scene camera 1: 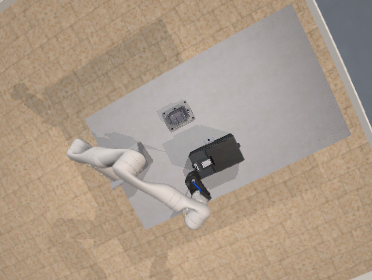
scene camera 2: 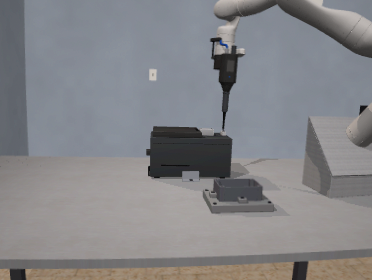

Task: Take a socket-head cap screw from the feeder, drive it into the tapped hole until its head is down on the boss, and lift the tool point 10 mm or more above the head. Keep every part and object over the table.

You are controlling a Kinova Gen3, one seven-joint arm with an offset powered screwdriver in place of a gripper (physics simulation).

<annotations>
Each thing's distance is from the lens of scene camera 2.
screw feeder (scene camera 2: 209,155): 1.11 m
base plate (scene camera 2: 227,206): 0.84 m
The marked spots on the screw feeder and the base plate are 0.32 m apart.
</annotations>
